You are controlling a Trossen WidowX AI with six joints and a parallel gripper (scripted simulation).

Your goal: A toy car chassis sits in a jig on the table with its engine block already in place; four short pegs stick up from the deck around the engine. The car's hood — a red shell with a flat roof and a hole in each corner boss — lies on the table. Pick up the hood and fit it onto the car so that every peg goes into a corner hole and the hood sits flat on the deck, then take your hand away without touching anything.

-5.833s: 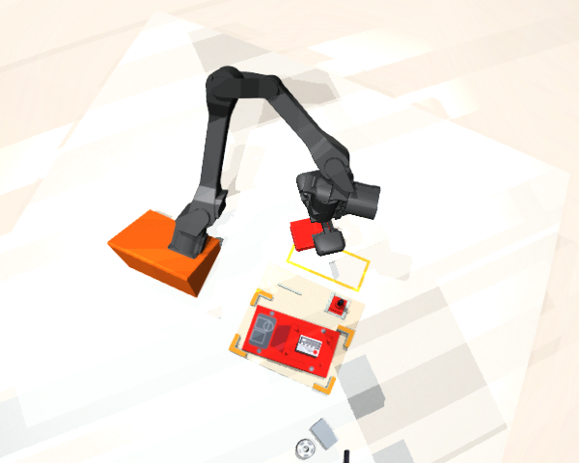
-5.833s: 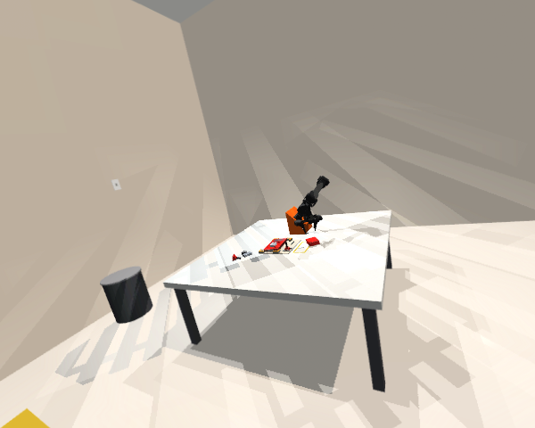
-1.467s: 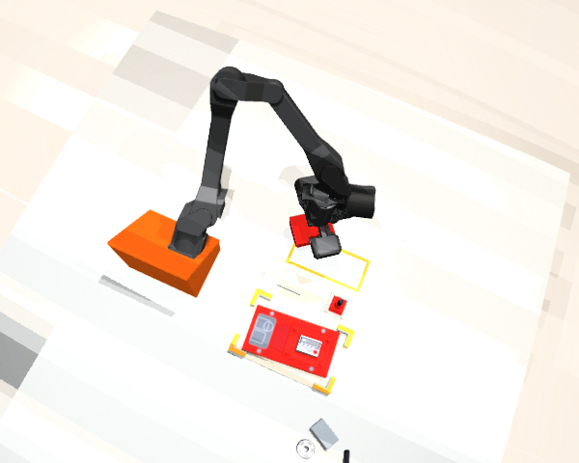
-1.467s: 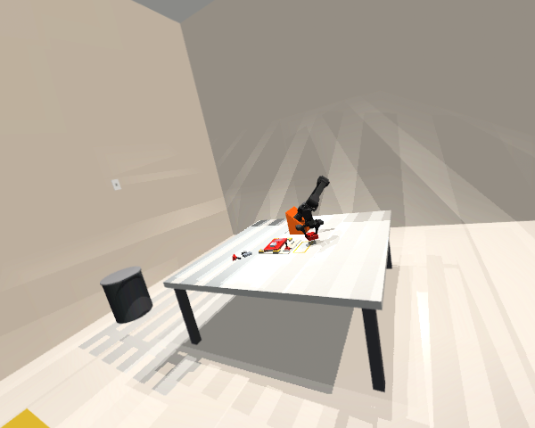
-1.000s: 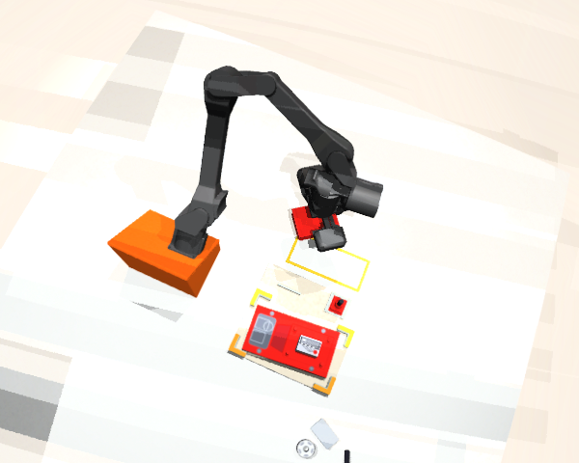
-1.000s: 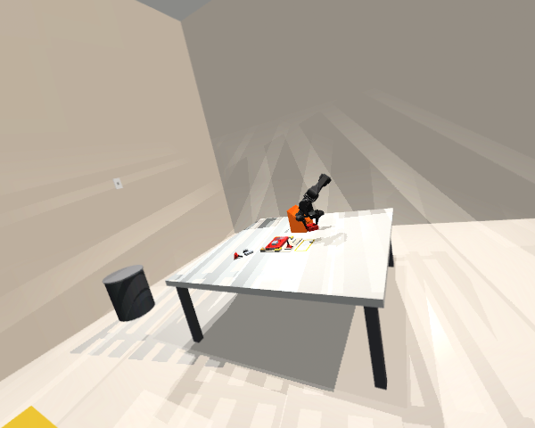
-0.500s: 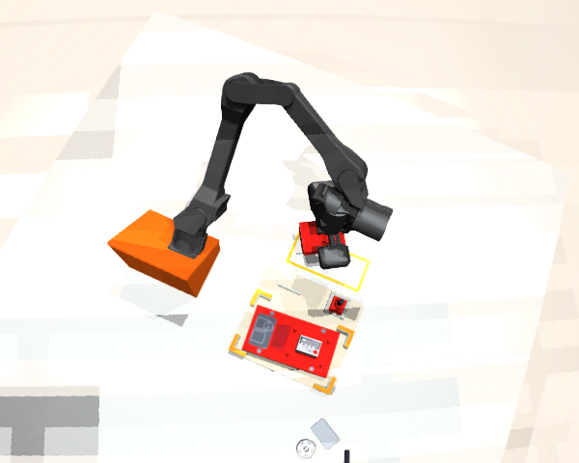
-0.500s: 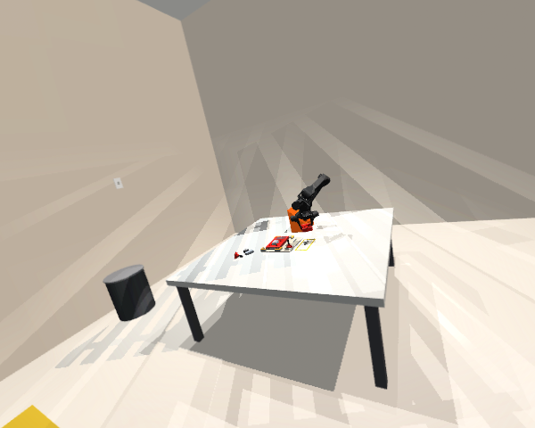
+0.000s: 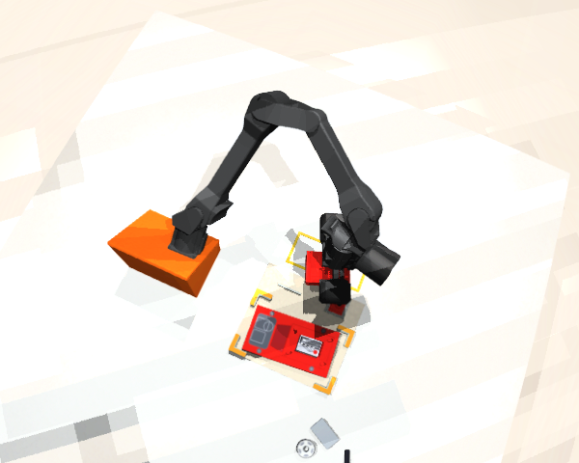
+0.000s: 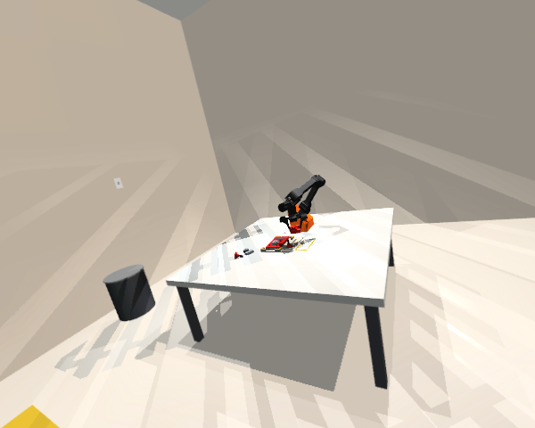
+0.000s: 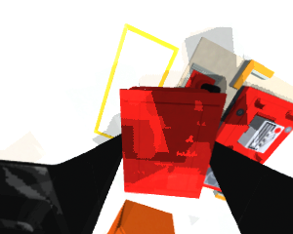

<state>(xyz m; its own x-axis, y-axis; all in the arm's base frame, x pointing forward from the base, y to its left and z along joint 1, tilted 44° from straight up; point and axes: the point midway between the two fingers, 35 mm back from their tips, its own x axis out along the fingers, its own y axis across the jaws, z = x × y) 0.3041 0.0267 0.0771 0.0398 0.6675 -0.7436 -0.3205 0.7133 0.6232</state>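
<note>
The grey engine block is 160 mm to the right of my gripper tip, 90 mm below it and 20 mm ahead of it. Round my gripper tip: red hood: 10 mm above.
</note>
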